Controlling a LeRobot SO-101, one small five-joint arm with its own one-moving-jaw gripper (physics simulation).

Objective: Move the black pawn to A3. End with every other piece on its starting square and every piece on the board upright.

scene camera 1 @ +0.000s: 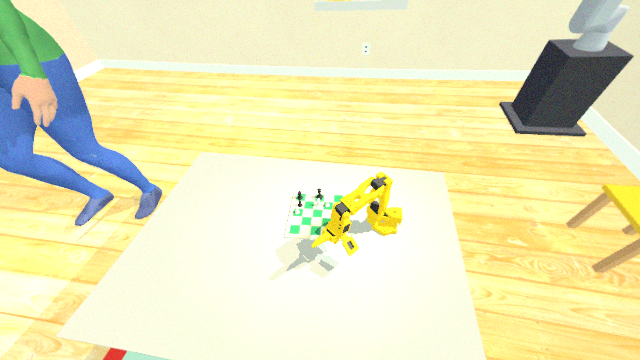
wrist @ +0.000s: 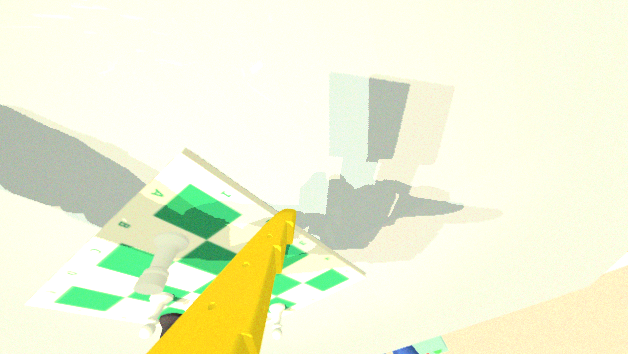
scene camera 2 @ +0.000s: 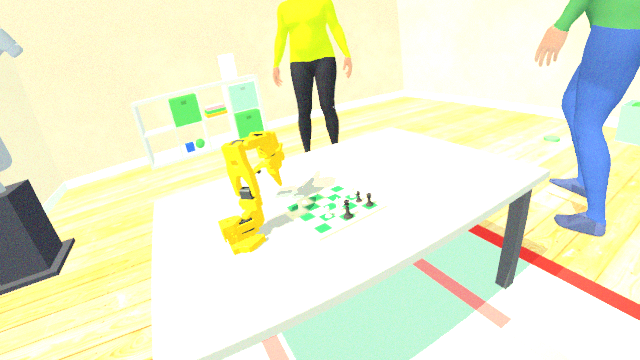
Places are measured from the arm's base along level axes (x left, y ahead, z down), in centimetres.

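Where they show: hand at its tool point: (scene camera 1: pixel 334 243) (wrist: pixel 294 222) (scene camera 2: pixel 280 184); arm's base at its link origin: (scene camera 1: pixel 378 221) (scene camera 2: pixel 253 238).
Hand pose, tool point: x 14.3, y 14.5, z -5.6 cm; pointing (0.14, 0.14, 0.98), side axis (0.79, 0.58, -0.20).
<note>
Things, the pixels of their top centre, and the offset from my tool point. "spot": a spot on its surface instead.
- small black piece at its top centre: (scene camera 2: pixel 357 191) (scene camera 1: pixel 299 200) dx -17.3, dy +16.2, dz +1.8 cm
- Square A3 at a spot on its surface: (wrist: pixel 296 256) (scene camera 1: pixel 312 232) spot: dx -5.8, dy +9.1, dz +5.0 cm
- board at its top centre: (wrist: pixel 221 289) (scene camera 2: pixel 330 206) (scene camera 1: pixel 317 213) dx -14.4, dy +8.6, dz +5.0 cm
- larger black piece at its top centre: (scene camera 2: pixel 368 194) (scene camera 1: pixel 299 192) dx -21.1, dy +17.1, dz +1.7 cm
- tall white piece at its top centre: (wrist: pixel 148 289) dx -10.9, dy +1.0, dz +1.7 cm
The black pawn looks to be the small black piece (scene camera 1: pixel 300 204) (scene camera 2: pixel 358 196), upright near the board's far left corner in scene camera 1. It does not show in the wrist view. Square A3 (scene camera 1: pixel 315 230) (wrist: pixel 296 256) is green, on the board's near edge in scene camera 1, in shadow, partly behind the jaw in the wrist view. My gripper (scene camera 1: pixel 320 241) (scene camera 2: pixel 271 174) is fully open and empty, above the board's A-side edge, well away from the pawn. The wrist view shows one notched jaw. The board (scene camera 2: pixel 356 221) (wrist: pixel 227 177) carries several pieces.
A larger black piece (scene camera 1: pixel 299 195) (scene camera 2: pixel 369 200) stands right beside the pawn; a tall black one (scene camera 1: pixel 319 193) (scene camera 2: pixel 347 210) stands along the far edge. White pieces (scene camera 1: pixel 297 212) (scene camera 2: pixel 328 213) (wrist: pixel 276 320) stand on the board. A tall white piece (wrist: pixel 162 262) is near labels B and C.
</note>
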